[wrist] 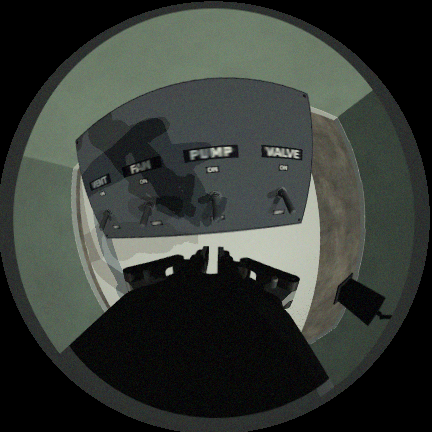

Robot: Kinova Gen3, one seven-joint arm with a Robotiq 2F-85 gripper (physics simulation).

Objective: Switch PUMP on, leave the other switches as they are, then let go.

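Places are measured from the arm's base along level axes (x ahead, y left, z up), in millimetres.
Pixels of known places: gripper, fingertip midpoint: (212, 253).
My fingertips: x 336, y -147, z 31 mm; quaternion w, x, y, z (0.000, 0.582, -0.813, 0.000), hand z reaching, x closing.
Note:
For each thing: its top centre in the pictures, then the offset to it from my fingertips. "pt": a spot on its surface instead.
- PUMP switch lever at a spot on its surface: (215, 207) pt dx +56, dy -20, dz -22 mm
- VALVE lever at a spot on its surface: (287, 201) pt dx +33, dy -135, dz -24 mm
- FAN lever at a spot on its surface: (146, 214) pt dx +81, dy +92, dz -26 mm
- VENT lever at a spot on its surface: (105, 220) pt dx +104, dy +209, dz -30 mm
The PUMP switch lever (215, 207) sits on the dark grey panel (240, 105), below its PUMP label (210, 153) and the ON mark. It points down and partly covers its lower mark. The VALVE lever (287, 201), FAN lever (146, 214) and VENT lever (105, 220) also point down, away from their ON marks. My gripper (212, 253) is shut apart from a narrow gap, with nothing seen between the fingertips. In the view it is below the PUMP lever and the panel's lower edge, apart from the lever.
A pale surface shows beneath the panel and behind the fingers. A brown mottled strip (342, 200) runs down the right side. A black box-shaped object (361, 300) is at the lower right. Green walls surround the panel. A dark shadow falls over the panel's left and middle.

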